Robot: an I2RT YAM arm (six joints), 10 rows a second.
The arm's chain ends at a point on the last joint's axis. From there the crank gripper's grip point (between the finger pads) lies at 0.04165 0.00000 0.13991 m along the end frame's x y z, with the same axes.
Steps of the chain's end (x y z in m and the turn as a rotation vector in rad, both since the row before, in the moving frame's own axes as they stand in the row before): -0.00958 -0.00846 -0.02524 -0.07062 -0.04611 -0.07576; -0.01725 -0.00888 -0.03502 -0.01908 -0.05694 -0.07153; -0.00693 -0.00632 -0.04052 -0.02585 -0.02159 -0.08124; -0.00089 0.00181 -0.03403 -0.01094 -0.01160 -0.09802; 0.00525 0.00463 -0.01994 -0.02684 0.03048 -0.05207; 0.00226 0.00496 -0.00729 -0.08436 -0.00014 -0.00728; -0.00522 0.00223 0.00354 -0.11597 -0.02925 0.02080; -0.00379 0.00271 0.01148 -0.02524 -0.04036 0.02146; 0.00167 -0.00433 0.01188 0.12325 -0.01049 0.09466; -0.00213 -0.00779 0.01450 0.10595 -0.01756 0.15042
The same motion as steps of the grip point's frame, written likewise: -0.01581 -0.00144 -0.02371 -0.07062 -0.04611 -0.07576; -0.02528 -0.00888 -0.03288 -0.01908 -0.05694 -0.07153; -0.00995 -0.00595 -0.03966 -0.02585 -0.02159 -0.08124; -0.00264 -0.00066 -0.03354 -0.01094 -0.01160 -0.09802; 0.00953 0.00609 -0.02129 -0.02684 0.03048 -0.05207; 0.00228 0.01645 -0.00777 -0.08436 -0.00014 -0.00728; -0.00950 0.01931 0.00371 -0.11597 -0.02925 0.02080; -0.00952 0.00709 0.01299 -0.02524 -0.04036 0.02146; 0.00083 -0.01767 0.01149 0.12325 -0.01049 0.09466; -0.00394 -0.01652 0.01475 0.10595 -0.01756 0.15042
